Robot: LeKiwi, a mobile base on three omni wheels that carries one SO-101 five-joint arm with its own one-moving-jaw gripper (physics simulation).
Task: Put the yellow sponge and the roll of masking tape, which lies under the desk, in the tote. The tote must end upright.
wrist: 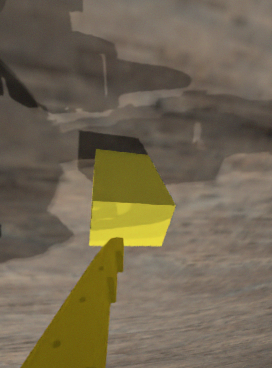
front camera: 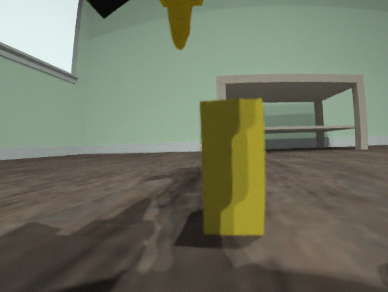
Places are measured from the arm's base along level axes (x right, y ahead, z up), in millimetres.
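Where they show: hand at its tool point: (wrist: 123, 250) (front camera: 180, 43).
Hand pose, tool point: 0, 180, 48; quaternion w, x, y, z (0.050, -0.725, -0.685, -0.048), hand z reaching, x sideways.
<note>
Things, the pixels of their centre, and the offset from my tool point, as dx, dy, dz. "spot": a spot on its surface instead. Level surfaces: height alone.
- yellow sponge at the middle of its body: (front camera: 232, 164) (wrist: 124, 191) +38, +8, -94
- window at a spot on its surface: (front camera: 37, 30) spot: -1273, +1181, +969
- brown wood floor at its surface level: dz -138
- black part at a spot on its surface: (front camera: 106, 7) spot: -67, +12, +50
The yellow sponge (front camera: 232, 170) (wrist: 131, 185) stands upright as a tall block on the floor, a little right of centre in the front view. In the wrist view its top and one side show. My gripper (front camera: 180, 44) (wrist: 119, 242) is open and empty. One notched jaw shows in the wrist view, its tip drawn over the sponge's near edge; the other jaw is out of the picture. In the front view the jaw tip hangs high, above and left of the sponge, apart from it. The masking tape and the tote do not show in either view.
A pale table (front camera: 290, 79) with a lower shelf stands at the back right, by the green wall (front camera: 145, 85). A window (front camera: 37, 30) is at the upper left. The brown wood floor (front camera: 320, 210) bears shadows of the arm. A black part (front camera: 106, 7) shows at the top left.
</note>
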